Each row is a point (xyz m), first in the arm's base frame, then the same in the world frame.
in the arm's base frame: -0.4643 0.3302 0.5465
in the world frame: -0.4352 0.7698 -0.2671
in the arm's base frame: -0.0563 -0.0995 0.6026
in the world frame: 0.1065 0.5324 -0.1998
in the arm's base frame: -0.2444 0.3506 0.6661
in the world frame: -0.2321 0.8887 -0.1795
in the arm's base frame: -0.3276 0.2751 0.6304
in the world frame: -0.2830 0.7833 -0.1935
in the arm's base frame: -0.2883 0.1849 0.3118
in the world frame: -0.2321 0.6577 -0.4981
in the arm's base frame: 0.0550 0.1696 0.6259
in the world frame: 0.1103 0.8230 -0.2294
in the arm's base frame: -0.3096 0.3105 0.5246
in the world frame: -0.2859 0.8033 -0.3046
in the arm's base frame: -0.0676 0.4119 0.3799
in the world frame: -0.1086 0.9570 -0.4909
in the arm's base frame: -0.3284 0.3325 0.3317
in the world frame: -0.3232 0.7821 -0.4949
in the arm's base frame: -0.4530 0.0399 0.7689
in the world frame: -0.3028 0.5477 -0.0082
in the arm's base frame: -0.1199 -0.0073 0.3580
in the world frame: -0.0016 0.5502 -0.4456
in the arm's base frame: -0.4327 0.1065 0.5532
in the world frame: -0.3219 0.5774 -0.2321
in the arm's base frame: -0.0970 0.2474 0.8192
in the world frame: -0.0478 0.8745 -0.0322
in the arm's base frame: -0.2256 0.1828 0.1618
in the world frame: -0.1823 0.6513 -0.6527
